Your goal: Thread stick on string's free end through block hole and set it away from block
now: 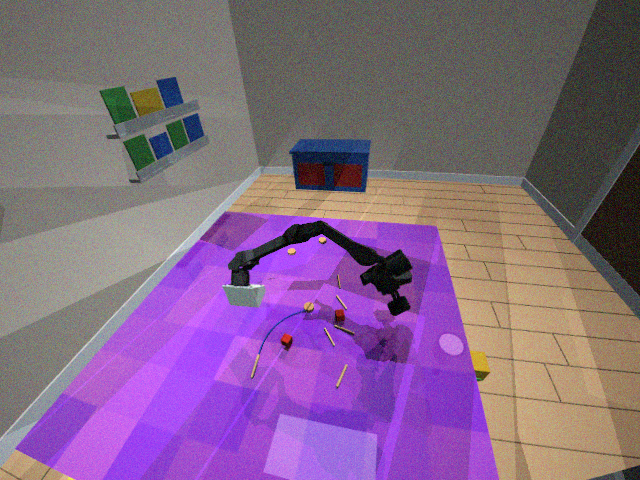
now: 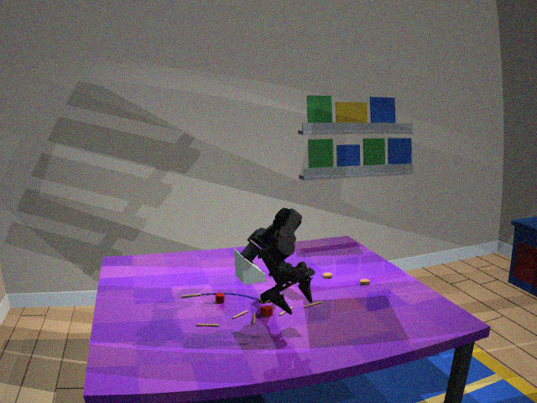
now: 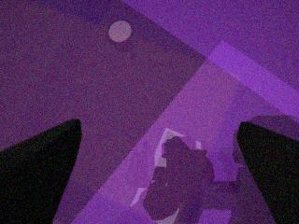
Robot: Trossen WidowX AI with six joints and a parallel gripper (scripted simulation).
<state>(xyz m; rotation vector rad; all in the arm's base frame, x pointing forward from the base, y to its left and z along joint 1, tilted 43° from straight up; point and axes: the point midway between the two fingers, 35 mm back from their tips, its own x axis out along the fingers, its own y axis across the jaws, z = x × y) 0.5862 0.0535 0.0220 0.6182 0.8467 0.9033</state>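
The red block lies 360 mm behind my gripper tip, 210 mm to the right of it and 90 mm below it. From my gripper tip the other things lie so: thin wooden stick (430 mm behind, 300 mm to the right, 100 mm below); then round wooden button (320 mm behind, 50 mm to the right, 90 mm below).
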